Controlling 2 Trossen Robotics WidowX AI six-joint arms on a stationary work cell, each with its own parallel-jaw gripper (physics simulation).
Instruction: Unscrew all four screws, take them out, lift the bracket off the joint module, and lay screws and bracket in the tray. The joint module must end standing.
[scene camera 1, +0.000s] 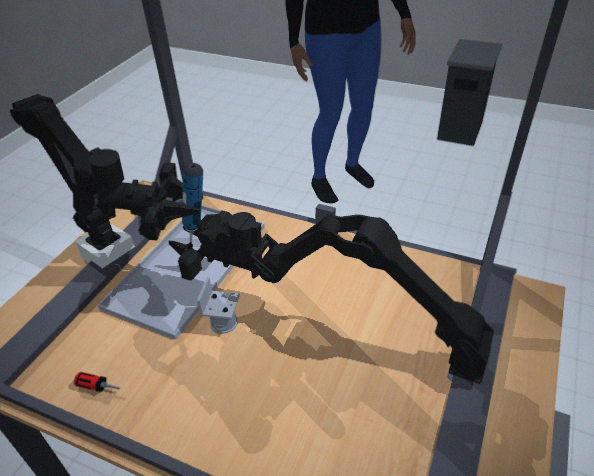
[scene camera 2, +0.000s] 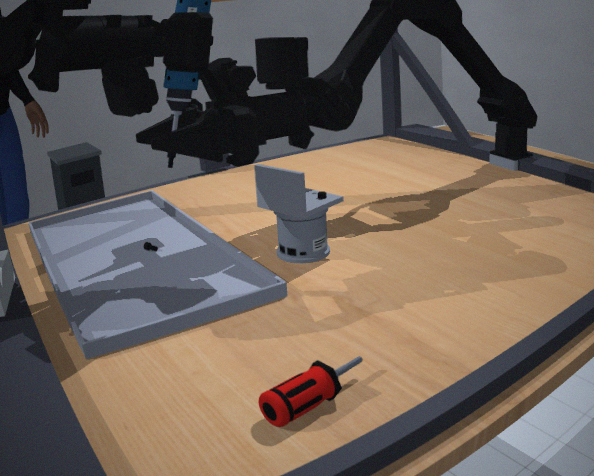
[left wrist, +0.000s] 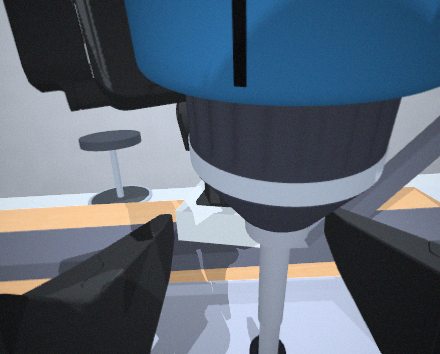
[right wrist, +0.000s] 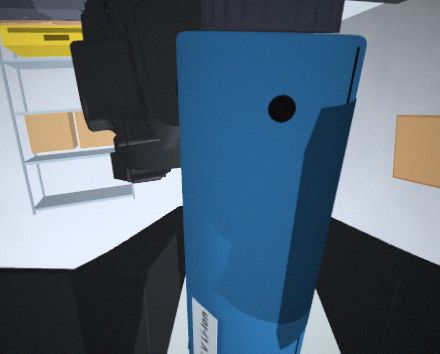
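The grey joint module (scene camera 1: 223, 325) (scene camera 2: 302, 237) stands upright beside the tray, with the bracket (scene camera 1: 205, 295) (scene camera 2: 280, 189) on top. Two black screws (scene camera 1: 214, 296) (scene camera 1: 225, 309) show on the bracket in scene camera 1. One black screw (scene camera 2: 150, 246) lies in the grey tray (scene camera 2: 190, 320) (scene camera 1: 137, 322). My right gripper (scene camera 1: 191, 200) (right wrist: 245, 219) is shut on the blue power screwdriver (scene camera 2: 181, 80) (left wrist: 290, 50), held bit down above the tray. A black screw (scene camera 2: 171, 159) hangs at its bit tip. My left gripper (scene camera 1: 181, 252) (left wrist: 248, 222) is open, its fingers either side of the bit, touching nothing visibly.
A red screwdriver (scene camera 1: 90, 381) (scene camera 2: 300, 395) lies on the wooden table near its front edge, away from the module. Dark frame posts (scene camera 1: 167, 90) (scene camera 1: 530, 110) rise at the table's sides. A person (scene camera 1: 342, 90) stands behind the table, near a dark bin (scene camera 1: 465, 102).
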